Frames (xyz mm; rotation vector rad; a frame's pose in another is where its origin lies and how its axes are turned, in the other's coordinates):
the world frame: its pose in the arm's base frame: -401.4 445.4 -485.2 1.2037 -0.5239 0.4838
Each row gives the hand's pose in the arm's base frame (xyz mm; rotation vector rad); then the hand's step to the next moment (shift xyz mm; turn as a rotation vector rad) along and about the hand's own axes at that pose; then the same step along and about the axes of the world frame.
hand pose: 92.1 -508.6 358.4 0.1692 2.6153 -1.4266
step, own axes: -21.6 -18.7 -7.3 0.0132 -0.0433 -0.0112
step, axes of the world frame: 27.7 5.5 8.5 0.0063 0.0381 0.0262
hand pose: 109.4 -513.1 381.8 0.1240 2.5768 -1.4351
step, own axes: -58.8 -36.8 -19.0 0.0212 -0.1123 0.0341
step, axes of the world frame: 70.7 8.3 10.3 0.0102 0.0489 0.1083
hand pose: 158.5 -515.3 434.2 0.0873 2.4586 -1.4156
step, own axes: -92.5 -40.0 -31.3 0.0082 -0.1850 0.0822
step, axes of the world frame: 104.3 15.4 -3.2 0.0372 0.0525 0.1921
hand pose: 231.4 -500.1 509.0 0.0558 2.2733 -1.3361
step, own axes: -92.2 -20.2 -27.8 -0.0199 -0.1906 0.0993
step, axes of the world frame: 94.1 20.3 -20.2 0.0659 0.0386 0.2019
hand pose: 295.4 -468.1 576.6 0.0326 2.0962 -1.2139
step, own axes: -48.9 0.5 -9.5 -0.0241 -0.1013 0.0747
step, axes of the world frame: 45.6 10.3 -17.2 0.0523 0.0040 0.1169
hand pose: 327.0 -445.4 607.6 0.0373 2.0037 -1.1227
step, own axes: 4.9 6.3 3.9 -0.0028 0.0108 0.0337
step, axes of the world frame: -4.1 -7.7 -1.9 0.0114 -0.0325 0.0088
